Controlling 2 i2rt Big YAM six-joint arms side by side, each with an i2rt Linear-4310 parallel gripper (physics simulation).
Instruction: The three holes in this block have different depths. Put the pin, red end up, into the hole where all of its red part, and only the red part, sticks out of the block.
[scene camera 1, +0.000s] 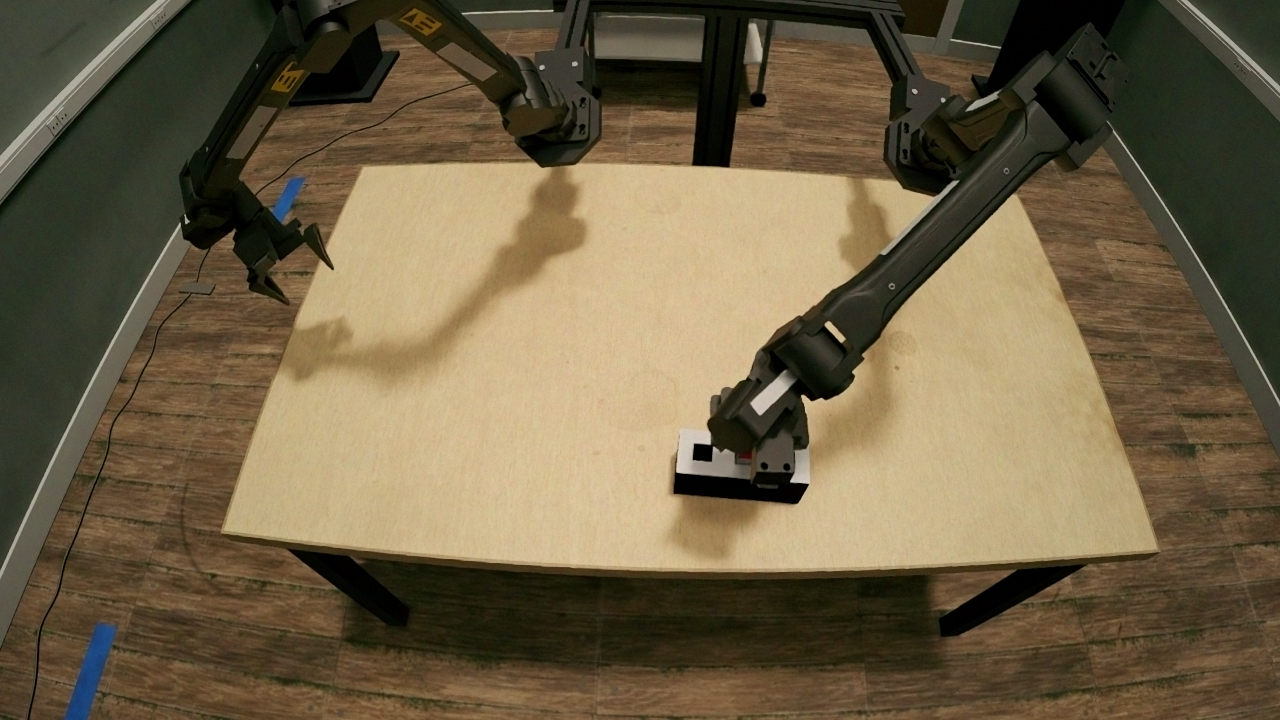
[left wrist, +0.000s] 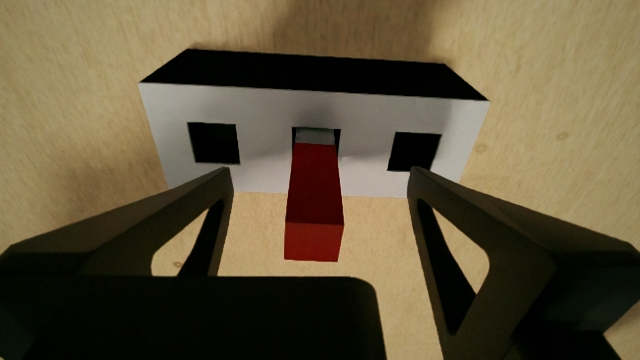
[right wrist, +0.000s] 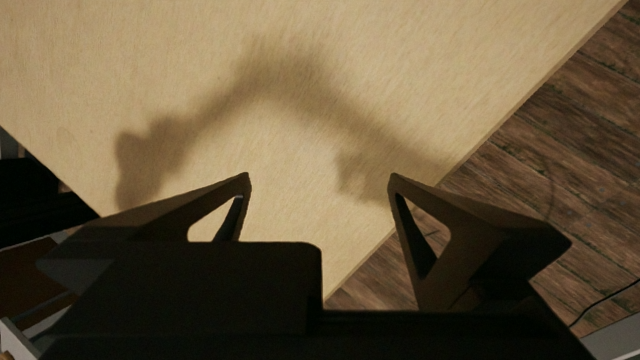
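Seen in the pictures: left gripper, fingertip midpoint: (left wrist: 320, 178); right gripper, fingertip midpoint: (scene camera 1: 310, 286) (right wrist: 319, 180); left arm's base, origin of the base link: (scene camera 1: 926, 151); right arm's base, origin of the base link: (scene camera 1: 556, 122).
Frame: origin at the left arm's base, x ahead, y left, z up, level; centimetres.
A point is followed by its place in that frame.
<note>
The block (scene camera 1: 729, 486) {x 58.6, y -27.9, z -21.2 cm} (left wrist: 260, 107) {x 57.2, y -23.2, z -18.0 cm} has a white top, black sides and three square holes in a row. The pin (scene camera 1: 743, 457) {x 56.2, y -26.9, z -16.2 cm} (left wrist: 315, 185) {x 56.2, y -26.4, z -12.8 cm} stands red end up in the middle hole. In the left wrist view a short pale grey stretch of it shows between its red part and the hole. The left hole (left wrist: 215, 143) and right hole (left wrist: 414, 151) look dark and empty. My left gripper (left wrist: 320, 178) {x 56.7, y -26.5, z -12.7 cm} is open, its fingers apart on either side of the pin without touching it; its arm hides part of the block in the scene view. My right gripper (scene camera 1: 309, 284) {x 42.1, y -98.7, z -10.1 cm} (right wrist: 319, 180) {x 42.1, y -98.7, z -10.1 cm} is open and empty.
The block stands on the wooden table (scene camera 1: 501, 447) {x 56.4, y -63.2, z -25.6 cm} (right wrist: 175, 65) {x 32.3, y -66.4, z -25.5 cm}, near its front edge. My right gripper hangs over the table's left edge in the scene view. A dark frame (scene camera 1: 716, 98) {x -39.3, y -39.4, z -21.2 cm} stands behind the table, and shadows of the arms fall on the top.
</note>
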